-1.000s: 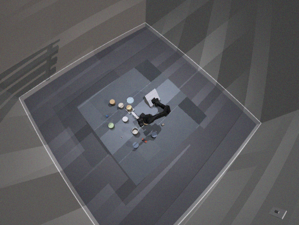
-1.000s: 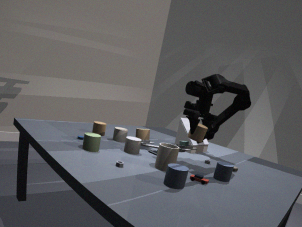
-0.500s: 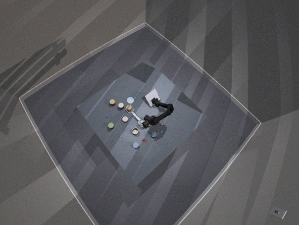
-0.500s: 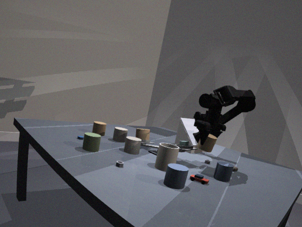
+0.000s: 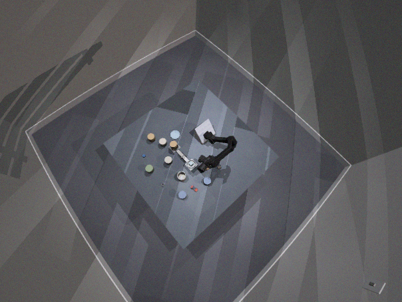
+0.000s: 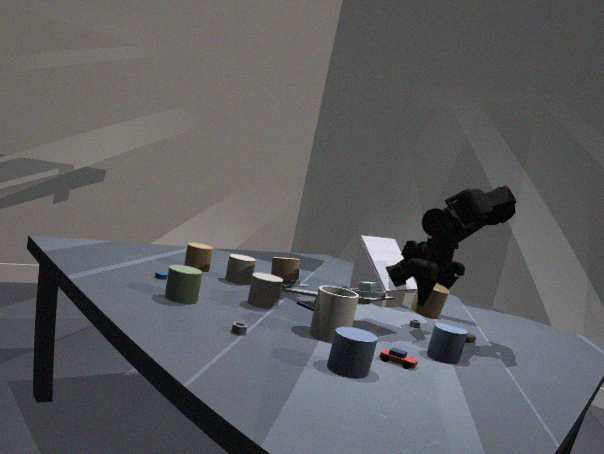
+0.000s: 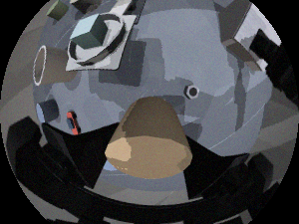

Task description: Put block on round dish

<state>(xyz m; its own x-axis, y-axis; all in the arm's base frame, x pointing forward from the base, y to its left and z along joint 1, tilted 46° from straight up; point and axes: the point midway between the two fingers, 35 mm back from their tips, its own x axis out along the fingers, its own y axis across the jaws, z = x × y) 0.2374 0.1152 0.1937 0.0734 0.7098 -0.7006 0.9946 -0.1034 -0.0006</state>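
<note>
Right now the teal block is 120 mm to the right of my gripper tip, 80 mm ahead of it and 10 mm above it. The rest, counted from my gripper tip: balance beam (240 mm to the right, 80 mm ahead, 40 mm below); then red toy car (220 mm ahead, 70 mm below, 60 mm to the left); then pale blue round dish (480 mm to the right, 80 mm below, 40 mm behind).
</note>
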